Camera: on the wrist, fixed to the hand. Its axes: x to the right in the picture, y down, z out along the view.
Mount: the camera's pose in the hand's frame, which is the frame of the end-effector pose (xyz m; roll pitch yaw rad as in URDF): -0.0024 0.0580 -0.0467 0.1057 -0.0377 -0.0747
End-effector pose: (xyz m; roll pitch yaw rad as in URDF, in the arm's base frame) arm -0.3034 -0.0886 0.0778 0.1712 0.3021 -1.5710
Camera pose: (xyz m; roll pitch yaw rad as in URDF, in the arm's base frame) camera -0.2383 -0.0756 0.0440 0.2517 0.2767 -1.6542
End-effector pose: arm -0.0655 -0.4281 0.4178 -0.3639 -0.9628 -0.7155
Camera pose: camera -0.0021 -0.4334 0.3791 -0.1690 -1.0221 -0.8236
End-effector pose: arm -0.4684 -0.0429 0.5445 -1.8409 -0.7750 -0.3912
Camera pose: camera -0.4650 -0.1097 0.5118 -1.7971 -0.8352 -0.3073
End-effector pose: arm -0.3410 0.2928 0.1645 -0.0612 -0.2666 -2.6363
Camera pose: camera -0.3239 0.2394 0.1155 0.0646 -0.3081 -2.7121
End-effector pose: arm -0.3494 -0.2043 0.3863 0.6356 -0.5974 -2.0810
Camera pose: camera -0.2844 -0.2404 0.3823 0.7948 -0.5812 -2.1797
